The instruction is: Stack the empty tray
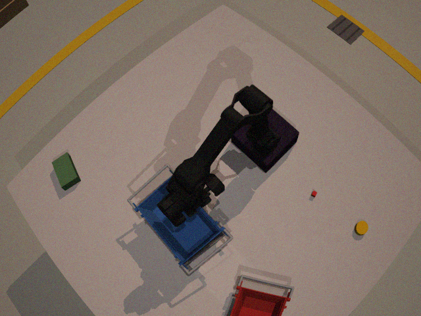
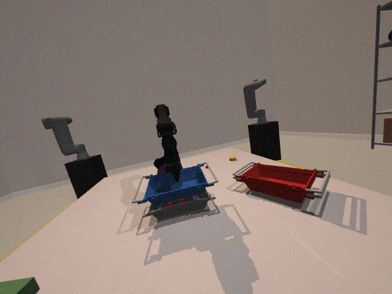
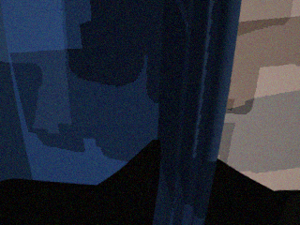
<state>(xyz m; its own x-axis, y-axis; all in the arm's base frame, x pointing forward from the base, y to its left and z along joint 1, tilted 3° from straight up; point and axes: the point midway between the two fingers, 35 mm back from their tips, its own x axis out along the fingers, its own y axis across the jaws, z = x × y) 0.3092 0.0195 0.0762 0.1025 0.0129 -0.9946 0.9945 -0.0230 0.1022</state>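
Now: gripper tip 70 mm short of the blue tray and 20 mm below it. Round my gripper tip: yellow disc: 380 mm behind, 440 mm to the left, 90 mm below; then green block: 280 mm ahead, 460 mm to the right, 80 mm below.
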